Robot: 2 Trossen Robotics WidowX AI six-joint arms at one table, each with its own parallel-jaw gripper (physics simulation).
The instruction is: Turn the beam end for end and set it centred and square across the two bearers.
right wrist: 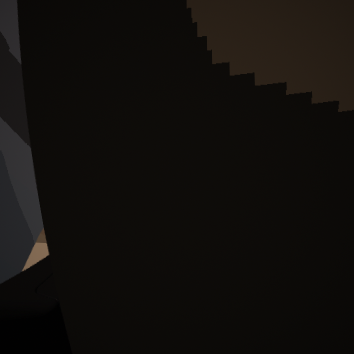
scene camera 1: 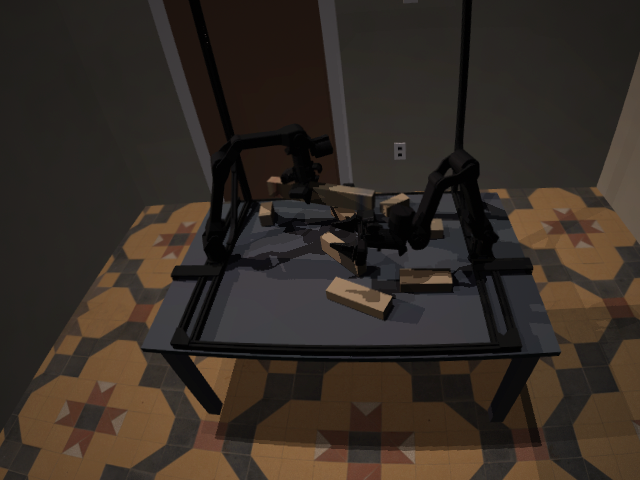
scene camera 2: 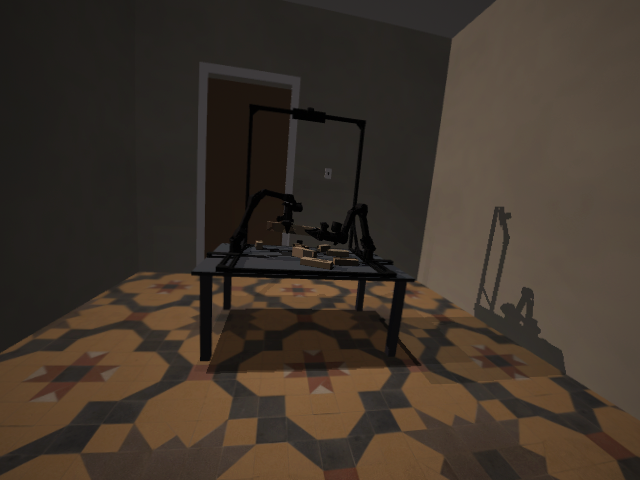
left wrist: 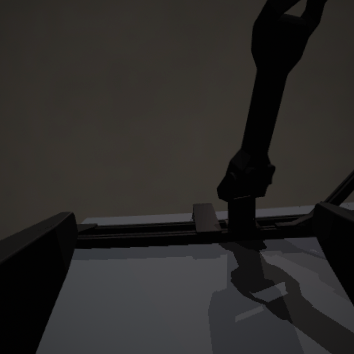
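Seen in the pictures: left gripper, fingertip midpoint: (scene camera 1: 330,234) (scene camera 2: 305,231) (left wrist: 196,219); right gripper, fingertip midpoint: (scene camera 1: 310,200) (scene camera 2: 287,233); left arm's base, origin of the base link: (scene camera 1: 480,250) (scene camera 2: 367,258); right arm's base, origin of the base link: (scene camera 1: 217,256) (scene camera 2: 234,251) (left wrist: 241,224).
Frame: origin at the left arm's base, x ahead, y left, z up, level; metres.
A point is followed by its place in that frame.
My right gripper (scene camera 1: 300,187) (scene camera 2: 288,222) @(x 0.573, y -0.150, z 0.120 m) is shut on the long wooden beam (scene camera 1: 347,196) @(x 0.436, y -0.091, z 0.170 m) (scene camera 2: 274,224) @(x 0.670, y -0.160, z 0.177 m). It holds the beam in the air, roughly level, above the back of the table. In the right wrist view the beam (right wrist: 175,211) fills most of the picture as a dark surface. My left gripper (scene camera 1: 357,239) (scene camera 2: 328,230) (left wrist: 196,219) @(x 0.474, y 0.110, z 0.181 m) is open and empty, low over the middle of the table, below the beam's right part. Wooden blocks lie on the table: a tilted one (scene camera 1: 337,251) @(x 0.475, y 0.019, z 0.030 m) beside the left gripper, one (scene camera 1: 359,297) @(x 0.399, y 0.207, z 0.019 m) in front, one (scene camera 1: 425,278) @(x 0.201, y 0.137, z 0.019 m) at the right. I cannot tell which are the bearers.
More blocks lie at the back: one (scene camera 1: 394,200) @(x 0.276, y -0.263, z 0.025 m) by the left arm, a small one (scene camera 1: 266,211) @(x 0.768, y -0.219, z 0.031 m) at the back left and one (scene camera 1: 437,226) @(x 0.133, y -0.107, z 0.019 m) at the far right. A black frame rail (scene camera 1: 337,350) @(x 0.454, y 0.377, z 0.001 m) (left wrist: 140,232) @(x 0.893, y 0.210, z 0.001 m) runs round the table. The right arm's base (left wrist: 242,197) @(x 0.891, y 0.002, z 0.066 m) stands on it.
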